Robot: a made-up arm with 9 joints. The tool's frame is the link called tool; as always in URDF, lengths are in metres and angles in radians.
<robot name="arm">
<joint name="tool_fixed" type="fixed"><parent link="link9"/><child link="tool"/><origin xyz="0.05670 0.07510 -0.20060" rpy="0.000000 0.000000 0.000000"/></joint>
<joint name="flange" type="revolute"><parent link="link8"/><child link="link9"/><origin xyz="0.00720 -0.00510 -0.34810" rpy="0.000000 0.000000 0.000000"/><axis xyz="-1 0 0"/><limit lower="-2.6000" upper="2.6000" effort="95" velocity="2.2"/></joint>
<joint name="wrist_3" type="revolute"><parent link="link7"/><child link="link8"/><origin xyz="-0.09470 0.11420 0.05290" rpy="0.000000 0.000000 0.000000"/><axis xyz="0 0 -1"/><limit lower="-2.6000" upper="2.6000" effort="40" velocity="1.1"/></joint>
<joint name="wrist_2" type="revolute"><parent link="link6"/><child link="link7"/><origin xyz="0.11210 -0.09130 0.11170" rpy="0.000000 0.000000 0.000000"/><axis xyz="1 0 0"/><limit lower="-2.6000" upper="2.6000" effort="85" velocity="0.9"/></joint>
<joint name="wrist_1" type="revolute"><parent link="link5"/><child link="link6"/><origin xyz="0.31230 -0.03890 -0.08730" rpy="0.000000 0.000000 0.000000"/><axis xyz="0 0 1"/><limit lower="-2.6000" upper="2.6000" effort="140" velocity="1.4"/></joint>
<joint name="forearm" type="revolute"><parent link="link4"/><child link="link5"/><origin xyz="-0.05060 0.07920 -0.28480" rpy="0.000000 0.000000 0.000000"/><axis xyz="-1 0 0"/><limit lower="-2.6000" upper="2.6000" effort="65" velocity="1.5"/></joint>
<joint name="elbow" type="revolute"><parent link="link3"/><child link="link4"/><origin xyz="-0.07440 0.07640 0.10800" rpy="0.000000 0.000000 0.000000"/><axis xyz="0 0 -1"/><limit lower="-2.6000" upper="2.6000" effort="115" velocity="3"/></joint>
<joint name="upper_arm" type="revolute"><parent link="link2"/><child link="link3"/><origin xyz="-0.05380 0.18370 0.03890" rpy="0.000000 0.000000 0.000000"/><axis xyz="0 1 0"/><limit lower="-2.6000" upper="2.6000" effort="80" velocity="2"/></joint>
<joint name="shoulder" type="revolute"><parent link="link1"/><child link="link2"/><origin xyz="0.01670 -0.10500 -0.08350" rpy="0.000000 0.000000 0.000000"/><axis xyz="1 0 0"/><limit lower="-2.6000" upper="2.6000" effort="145" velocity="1.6"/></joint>
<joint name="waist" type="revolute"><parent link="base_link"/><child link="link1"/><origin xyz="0.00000 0.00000 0.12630" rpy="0.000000 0.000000 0.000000"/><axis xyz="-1 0 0"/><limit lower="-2.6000" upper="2.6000" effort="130" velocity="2.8"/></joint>
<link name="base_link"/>
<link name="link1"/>
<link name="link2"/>
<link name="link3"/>
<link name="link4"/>
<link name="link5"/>
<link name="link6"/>
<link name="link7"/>
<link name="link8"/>
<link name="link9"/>
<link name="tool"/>
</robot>
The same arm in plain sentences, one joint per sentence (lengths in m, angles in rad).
The arm has nine revolute joints in a row. What follows holds with every joint at zero, and every direction is one of the base frame's. Joint 1 lies 0.1263 m along +z from the base frame's origin and turns about -x, from -2.6 to 2.6 rad. Joint 2 lies 0.0167 m along +x and 0.105 m along -y and 0.0835 m along -z from joint 1 and turns about +x, from -2.6 to 2.6 rad. Joint 3 lies 0.0538 m along -x and 0.1837 m along +y and 0.0389 m along +z from joint 2 and turns about +y, from -2.6 to 2.6 rad. Joint 4 lies 0.0744 m along -x and 0.0764 m along +y and 0.108 m along +z from joint 3 and turns about -z, from -2.6 to 2.6 rad. Joint 5 lies 0.0506 m along -x and 0.0792 m along +y and 0.2848 m along -z from joint 4 and turns about -x, from -2.6 to 2.6 rad. Joint 6 lies 0.3123 m along +x and 0.0389 m along -y and 0.0873 m along -z from joint 5 and turns about +z, from -2.6 to 2.6 rad. Joint 7 lies 0.1121 m along +x and 0.0913 m along -y and 0.1117 m along +z from joint 6 and turns about +x, from -2.6 to 2.6 rad. Joint 8 lies 0.0947 m along -x and 0.1142 m along +y and 0.0529 m along +z from joint 7 and turns about -z, from -2.6 to 2.6 rad. Joint 9 lies 0.0072 m along +x and 0.0051 m along -y and 0.3481 m along -z from joint 8 and turns about -x, from -2.6 to 2.6 rad. The tool frame, which is the frame that the pose is given for, lies 0.0567 m along +x and 0.0751 m along +y and 0.2006 m along -z from joint 9; its axes are parallel to the base frame's.
